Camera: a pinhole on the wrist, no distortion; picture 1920 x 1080 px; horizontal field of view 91.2 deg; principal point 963.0 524.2 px. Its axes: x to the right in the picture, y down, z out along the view. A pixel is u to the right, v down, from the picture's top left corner.
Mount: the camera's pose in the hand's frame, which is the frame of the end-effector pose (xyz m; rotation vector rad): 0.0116 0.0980 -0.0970 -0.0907 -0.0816 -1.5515
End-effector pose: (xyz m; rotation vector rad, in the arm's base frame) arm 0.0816 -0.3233 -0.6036 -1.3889 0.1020 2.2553
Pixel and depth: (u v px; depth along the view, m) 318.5 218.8 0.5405
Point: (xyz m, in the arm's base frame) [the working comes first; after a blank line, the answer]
In the camera's frame: -0.3705 -0.1756 0.5405

-0.4155 -0.7200 -0.3640
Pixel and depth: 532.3 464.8 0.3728
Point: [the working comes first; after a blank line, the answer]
In the camera's frame: -0.1708 -0.0236 0.3728

-0.2582 -0.5204 -0.5269
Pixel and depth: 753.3 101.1 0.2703
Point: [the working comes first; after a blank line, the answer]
In the camera's frame: -0.0603 -0.1217 0.2703

-0.0959 -0.4751 -0.4642
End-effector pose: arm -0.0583 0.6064 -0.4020 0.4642 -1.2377 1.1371
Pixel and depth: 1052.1 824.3 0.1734
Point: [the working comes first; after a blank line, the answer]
In the camera's frame: 0.0164 0.0554 0.1734

-0.1902 0.6158 -0.3440
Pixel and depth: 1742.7 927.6 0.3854
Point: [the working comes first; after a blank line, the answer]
In the camera's frame: 0.3196 0.1654 0.3854

-0.0826 0.3535 -0.0821
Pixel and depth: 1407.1 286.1 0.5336
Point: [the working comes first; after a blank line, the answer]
In the camera's frame: 0.2521 -0.1351 0.5336

-0.1938 0.1454 -0.3294
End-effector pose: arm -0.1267 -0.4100 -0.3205 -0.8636 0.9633 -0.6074
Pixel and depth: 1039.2 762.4 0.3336
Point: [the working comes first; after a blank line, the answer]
In the camera's frame: 0.0270 0.0845 0.3336

0.1361 -0.3442 -0.3864
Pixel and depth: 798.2 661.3 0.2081
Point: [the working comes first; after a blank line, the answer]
In the camera's frame: -0.0365 0.0303 0.2081

-0.0025 -0.3216 -0.4412
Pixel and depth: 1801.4 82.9 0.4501
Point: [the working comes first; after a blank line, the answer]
In the camera's frame: 0.4014 -0.2113 0.4501

0.1201 -0.2595 0.0972
